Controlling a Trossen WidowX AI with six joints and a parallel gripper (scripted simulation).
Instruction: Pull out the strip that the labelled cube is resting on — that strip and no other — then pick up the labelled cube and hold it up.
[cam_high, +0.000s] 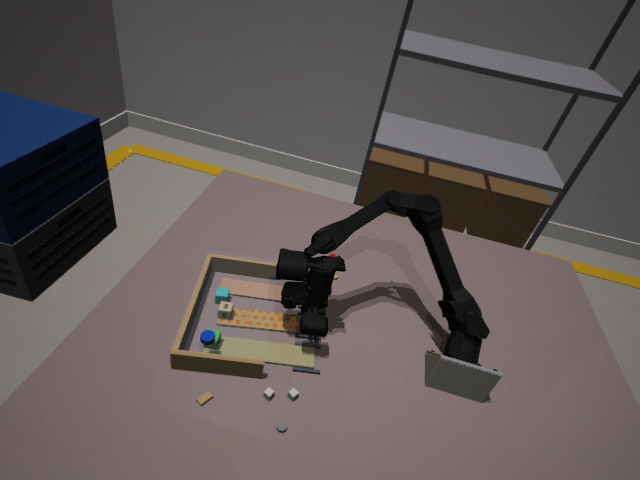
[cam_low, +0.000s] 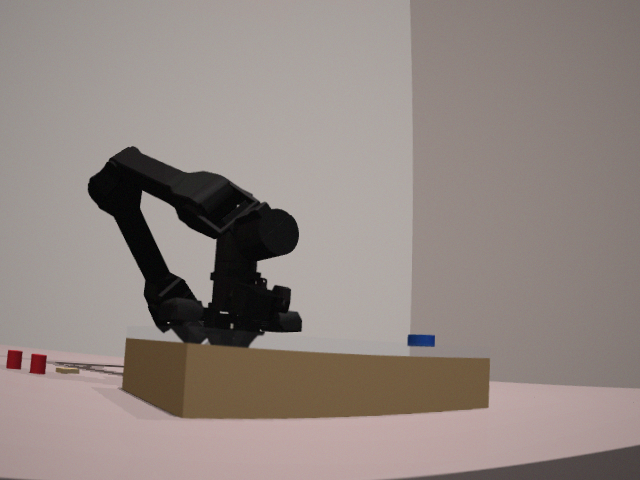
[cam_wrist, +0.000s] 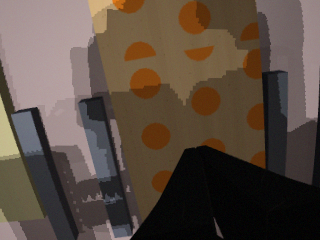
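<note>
Now: the dotted strip 10 cm ahead of my gripper tip and 1 cm to the left of it. Also, from my gripper tip: labelled cube 20 cm ahead, 2 cm to the left, 2 cm above; grey disc 27 cm to the left, 1 cm ahead; blue disc 20 cm ahead, 15 cm to the left, 6 cm above.
</note>
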